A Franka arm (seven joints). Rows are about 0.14 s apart.
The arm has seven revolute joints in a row. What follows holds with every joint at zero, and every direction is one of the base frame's. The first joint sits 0.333 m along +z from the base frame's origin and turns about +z. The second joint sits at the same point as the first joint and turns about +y. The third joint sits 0.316 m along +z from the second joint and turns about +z. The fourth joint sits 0.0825 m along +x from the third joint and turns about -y. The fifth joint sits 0.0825 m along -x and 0.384 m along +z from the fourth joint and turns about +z. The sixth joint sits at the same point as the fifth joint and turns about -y. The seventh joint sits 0.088 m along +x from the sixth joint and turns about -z. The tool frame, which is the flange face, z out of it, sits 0.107 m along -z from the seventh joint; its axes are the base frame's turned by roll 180, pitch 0 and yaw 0 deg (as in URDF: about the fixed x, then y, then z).
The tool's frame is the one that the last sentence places.
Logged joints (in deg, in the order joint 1, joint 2, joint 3, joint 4, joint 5, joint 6, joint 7), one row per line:
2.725, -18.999, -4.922, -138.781, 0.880, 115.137, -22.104
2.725, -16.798, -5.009, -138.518, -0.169, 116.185, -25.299
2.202, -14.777, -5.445, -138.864, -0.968, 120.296, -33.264
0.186, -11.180, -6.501, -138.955, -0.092, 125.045, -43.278
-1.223, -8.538, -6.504, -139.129, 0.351, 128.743, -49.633
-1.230, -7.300, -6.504, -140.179, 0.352, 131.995, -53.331
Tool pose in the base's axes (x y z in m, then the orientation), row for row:
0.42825, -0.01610, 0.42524, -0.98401, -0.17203, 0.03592, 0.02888
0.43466, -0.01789, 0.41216, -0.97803, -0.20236, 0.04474, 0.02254
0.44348, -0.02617, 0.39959, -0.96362, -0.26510, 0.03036, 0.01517
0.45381, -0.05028, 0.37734, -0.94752, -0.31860, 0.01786, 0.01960
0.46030, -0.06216, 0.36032, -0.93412, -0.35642, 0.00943, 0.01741
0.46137, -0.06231, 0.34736, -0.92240, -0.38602, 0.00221, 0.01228
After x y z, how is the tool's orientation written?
As a quaternion, x y z w.
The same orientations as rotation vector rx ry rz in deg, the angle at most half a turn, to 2 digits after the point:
-173.94, -30.41, 6.35
-173.56, -35.91, 7.94
-171.80, -47.26, 5.41
-168.46, -56.64, 3.18
-166.30, -63.45, 1.68
-164.75, -68.95, 0.39

